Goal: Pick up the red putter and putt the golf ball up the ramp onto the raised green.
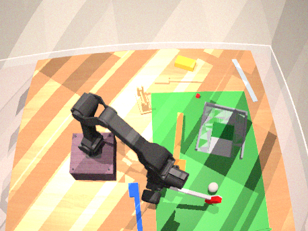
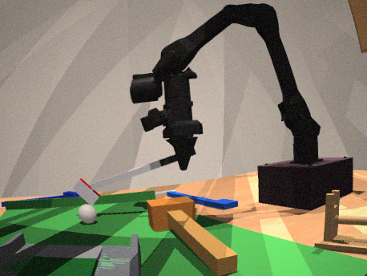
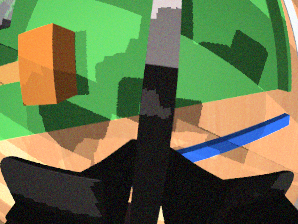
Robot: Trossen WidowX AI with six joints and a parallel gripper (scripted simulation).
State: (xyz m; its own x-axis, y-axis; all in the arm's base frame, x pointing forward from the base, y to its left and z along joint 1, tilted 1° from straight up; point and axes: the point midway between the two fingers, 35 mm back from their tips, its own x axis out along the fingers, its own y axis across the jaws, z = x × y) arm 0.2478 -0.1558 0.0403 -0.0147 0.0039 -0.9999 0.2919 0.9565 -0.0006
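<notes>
The red putter is 120 mm ahead of my gripper tip and 30 mm to the right of it. The rest, counted from my gripper tip: small red cube 460 mm to the left, 220 mm ahead, 90 mm below; wooden rack 440 mm to the left, 60 mm below, 40 mm behind; white golf ball 230 mm ahead, 80 mm below, 10 mm to the right.
</notes>
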